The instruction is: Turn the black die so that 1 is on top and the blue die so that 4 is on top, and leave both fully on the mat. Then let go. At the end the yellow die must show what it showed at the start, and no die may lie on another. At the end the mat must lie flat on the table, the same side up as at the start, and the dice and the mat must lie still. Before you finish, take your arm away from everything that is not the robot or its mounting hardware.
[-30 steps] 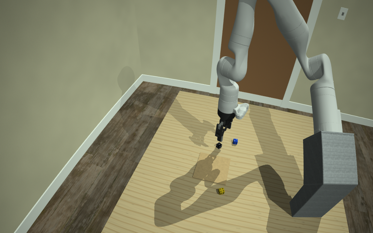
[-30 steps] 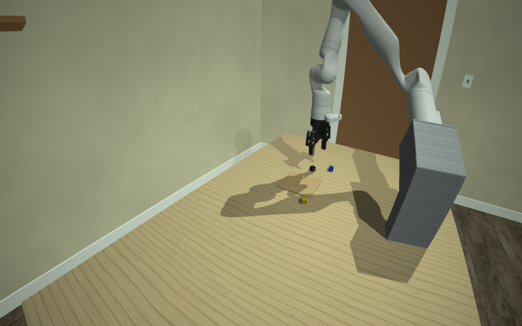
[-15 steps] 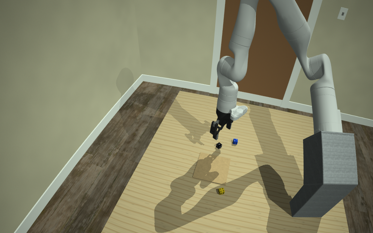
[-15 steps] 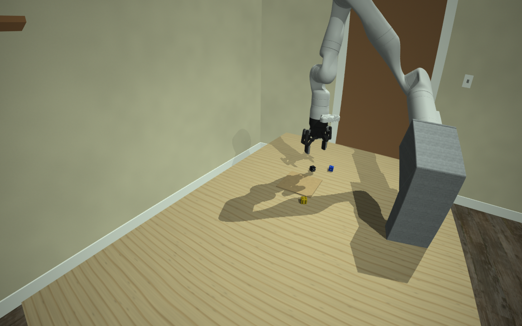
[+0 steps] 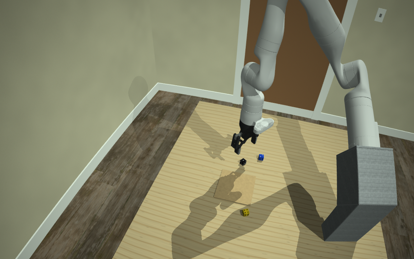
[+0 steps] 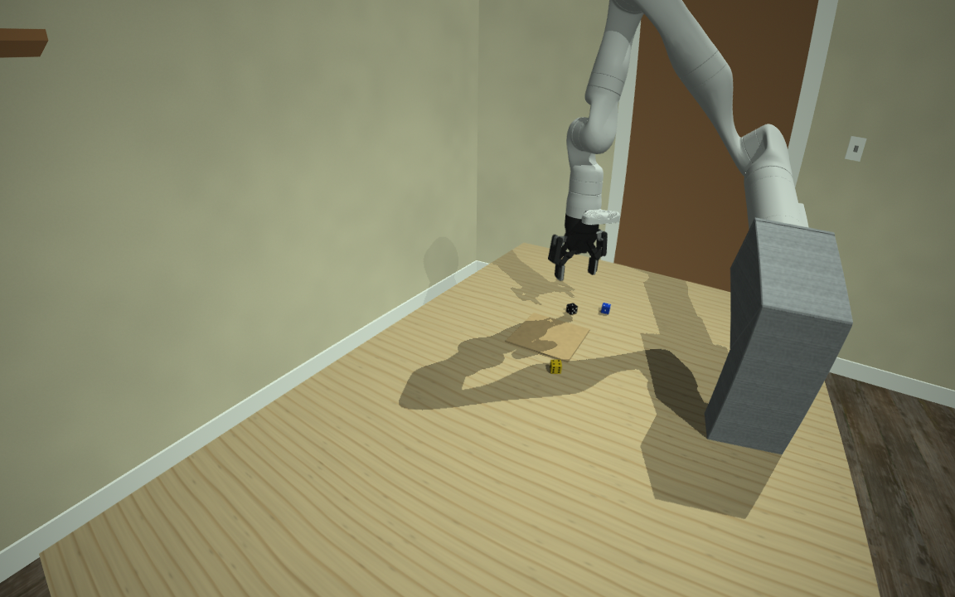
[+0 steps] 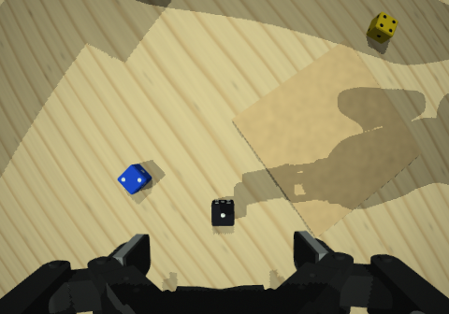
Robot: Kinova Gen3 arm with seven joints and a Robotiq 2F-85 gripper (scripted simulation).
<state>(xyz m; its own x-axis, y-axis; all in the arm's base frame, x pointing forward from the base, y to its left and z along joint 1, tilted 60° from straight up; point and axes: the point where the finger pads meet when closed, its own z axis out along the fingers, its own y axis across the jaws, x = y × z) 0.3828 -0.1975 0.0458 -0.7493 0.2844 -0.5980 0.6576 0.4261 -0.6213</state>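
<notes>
Right now the black die is 90 mm below my hand. Also, from my hand: yellow die: 30 mm behind, 240 mm to the left, 90 mm below; then tan mat: 20 mm ahead, 130 mm to the left, 100 mm below; then blue die: 80 mm behind, 40 mm to the right, 90 mm below.
</notes>
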